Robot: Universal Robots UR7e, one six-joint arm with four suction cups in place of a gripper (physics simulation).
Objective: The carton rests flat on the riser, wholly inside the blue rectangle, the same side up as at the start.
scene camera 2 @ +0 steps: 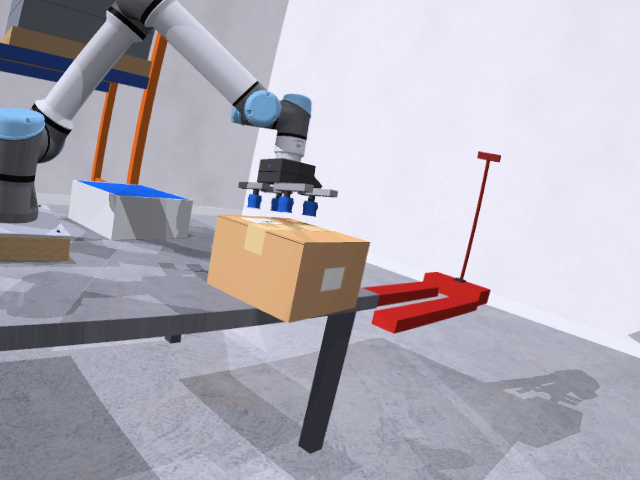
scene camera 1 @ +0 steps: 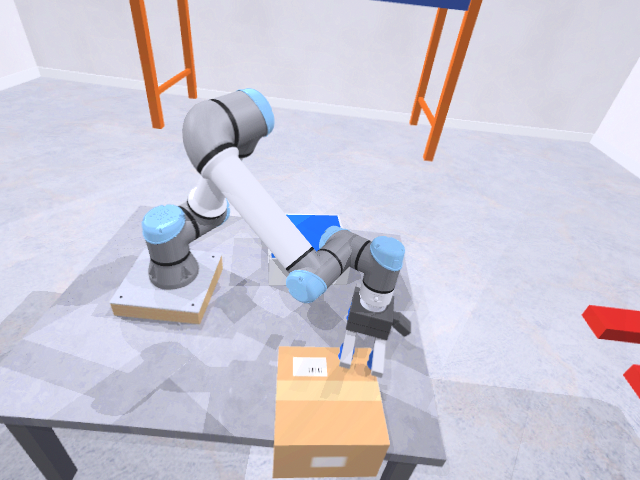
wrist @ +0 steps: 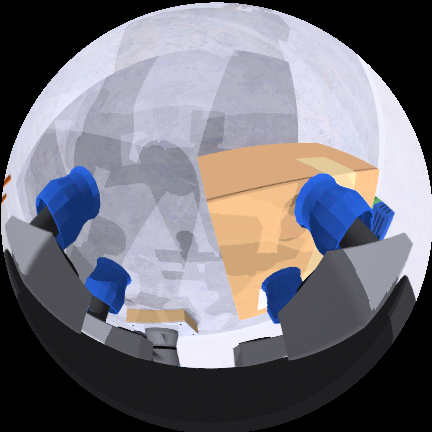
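Observation:
The brown carton (scene camera 1: 328, 421) (scene camera 2: 255, 276) (wrist: 235, 220) stands upright at the table's front right corner, its front part reaching past the edge. Tape and a barcode label show on top. My gripper (scene camera 1: 360, 361) (scene camera 2: 282, 205) (wrist: 200, 245) is open, with four blue cups pointing down. It hangs a little above the carton's back right part in scene camera 1; a gap shows below the cups in scene camera 2. The pale riser (scene camera 1: 276, 271) (scene camera 2: 93, 211) stands farther back with the blue rectangle (scene camera 1: 315, 227) (scene camera 2: 136, 190) on top. My arm partly hides both in scene camera 1.
The arm's base stands on a wood-edged plate (scene camera 1: 155, 304) (scene camera 2: 36, 249) at the left of the grey table (scene camera 1: 170, 382) (scene camera 2: 129, 325). A red pallet jack (scene camera 2: 439, 310) is on the floor beyond the table. An orange-posted rack (scene camera 1: 147, 67) (scene camera 2: 148, 113) stands behind.

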